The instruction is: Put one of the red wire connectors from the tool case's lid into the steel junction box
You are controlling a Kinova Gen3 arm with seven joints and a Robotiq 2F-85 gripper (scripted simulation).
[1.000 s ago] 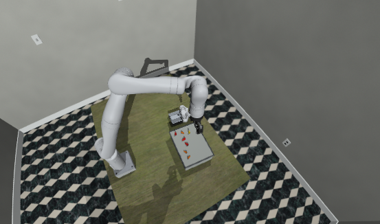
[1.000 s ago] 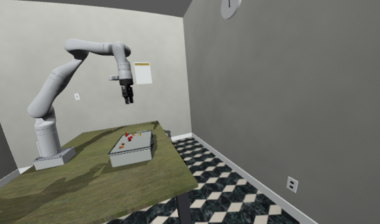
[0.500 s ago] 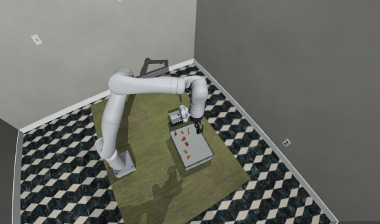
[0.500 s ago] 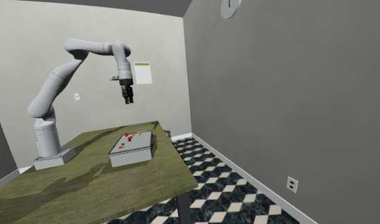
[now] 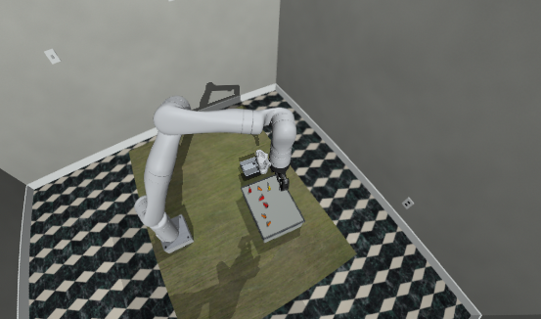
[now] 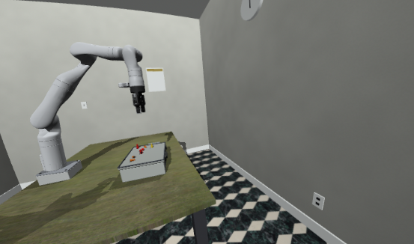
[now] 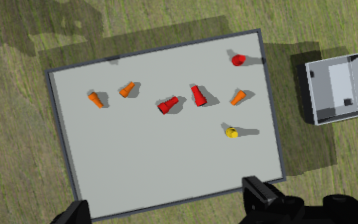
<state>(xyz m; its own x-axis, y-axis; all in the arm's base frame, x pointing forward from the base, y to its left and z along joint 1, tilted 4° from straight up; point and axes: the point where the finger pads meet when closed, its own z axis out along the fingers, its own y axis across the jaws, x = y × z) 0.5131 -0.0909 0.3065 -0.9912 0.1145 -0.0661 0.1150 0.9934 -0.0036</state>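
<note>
The yellow connector is 2 cm ahead of my hand, 9 cm to the left of it and 24 cm below it. Also, from my hand: tool case: 1 cm behind, 1 cm to the left, 27 cm below.
</note>
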